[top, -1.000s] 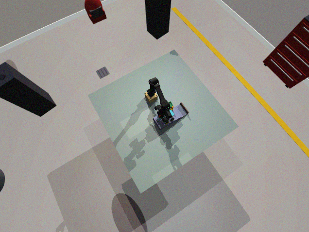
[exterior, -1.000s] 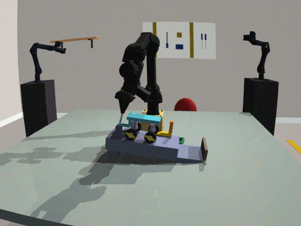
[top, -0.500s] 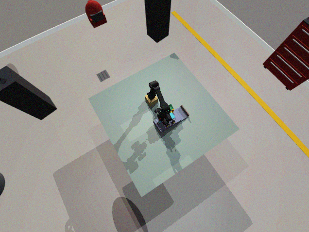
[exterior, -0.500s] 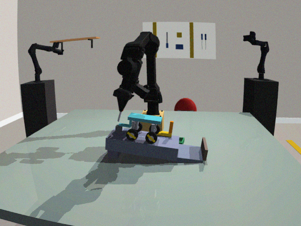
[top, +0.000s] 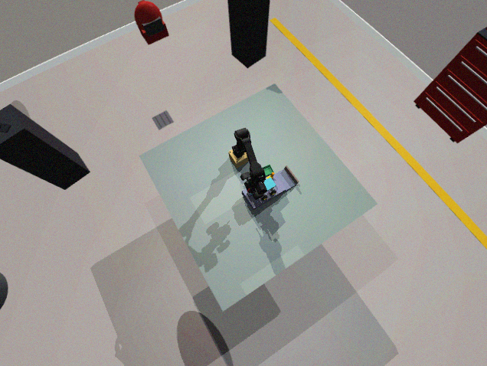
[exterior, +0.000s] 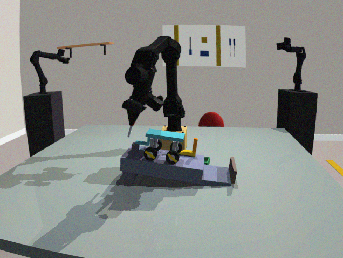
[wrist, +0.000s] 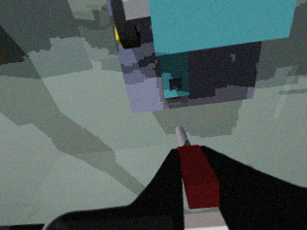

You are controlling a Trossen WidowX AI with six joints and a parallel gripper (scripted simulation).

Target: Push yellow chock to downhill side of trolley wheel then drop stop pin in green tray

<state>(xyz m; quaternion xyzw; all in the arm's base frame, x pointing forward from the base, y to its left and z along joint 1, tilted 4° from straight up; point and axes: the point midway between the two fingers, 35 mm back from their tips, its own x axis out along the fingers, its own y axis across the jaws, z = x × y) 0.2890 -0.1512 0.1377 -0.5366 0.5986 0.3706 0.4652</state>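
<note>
The yellow chock is 200 mm to the left of my gripper tip and 100 mm below it. The rest, counted from my gripper tip: red-headed stop pin (right at my gripper tip); then purple ramp (40 mm ahead, 110 mm to the left, 130 mm below); then trolley (40 mm ahead, 110 mm to the left, 70 mm below).
</note>
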